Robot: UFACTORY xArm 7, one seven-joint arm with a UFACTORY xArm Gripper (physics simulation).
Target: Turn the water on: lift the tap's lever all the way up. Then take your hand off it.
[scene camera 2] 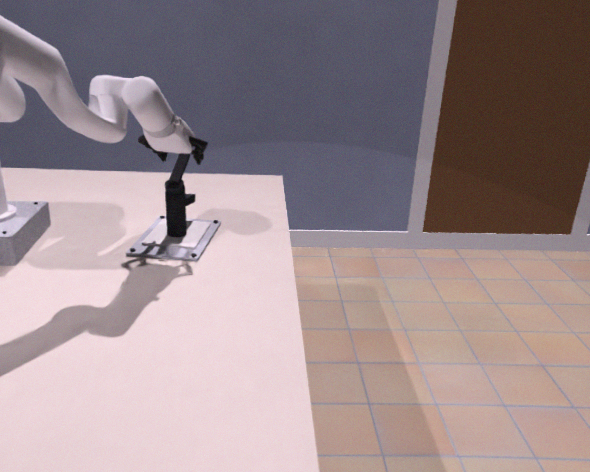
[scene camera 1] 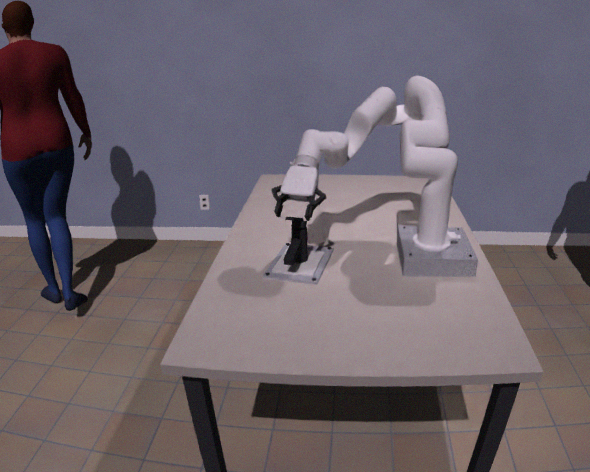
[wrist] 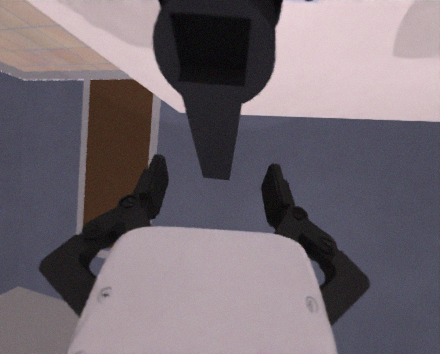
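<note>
The black tap stands upright on a grey-edged plate on the table. Its black lever slants steeply upward from the top of the tap body. A short spout juts from the side of the body. My gripper is open wide at the lever's upper end. In the wrist view one finger is on each side of the lever's tip, with a visible gap on both sides. Nothing is held.
The table carries the arm's grey base block, to the right of the tap in scene camera 1. A person in a red top stands on the floor to the table's left. The arm's shadow falls across the table.
</note>
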